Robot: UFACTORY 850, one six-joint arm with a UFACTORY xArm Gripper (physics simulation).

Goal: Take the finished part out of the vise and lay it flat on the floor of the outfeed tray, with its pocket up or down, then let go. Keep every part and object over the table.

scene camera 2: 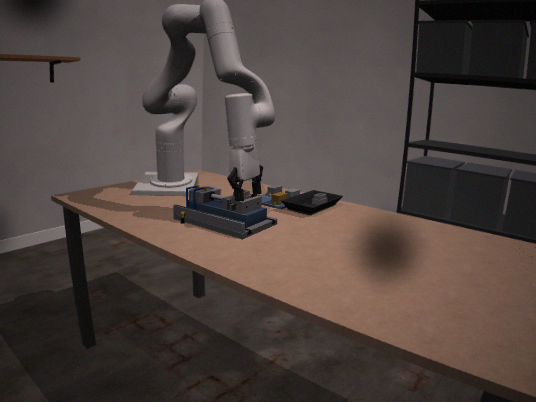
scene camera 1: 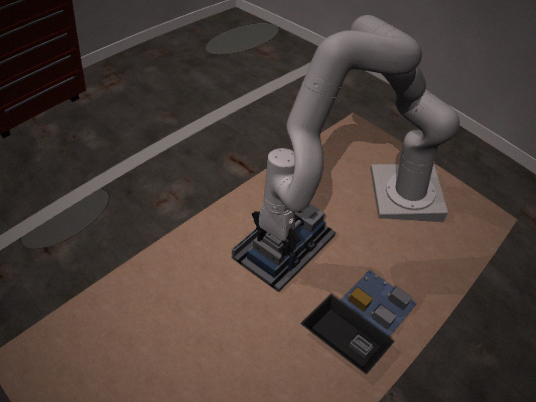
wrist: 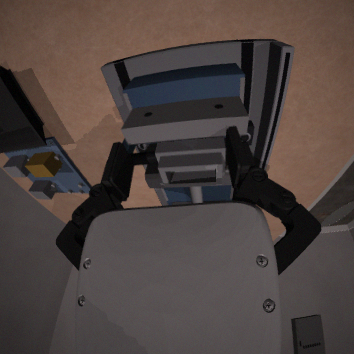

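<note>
The finished part, a small grey stepped block, sits in the vise between its grey jaws. Its pocket faces up. My gripper is open over the vise, one finger on each side of the part. In the wrist view a gap shows at the left finger; the right finger stands close to the part, and contact cannot be told. The black outfeed tray holds another grey part with its pocket up.
A blue plate lies beside the tray, with a yellow block and two grey blocks on it. The vise stands on a base with raised grey rails.
</note>
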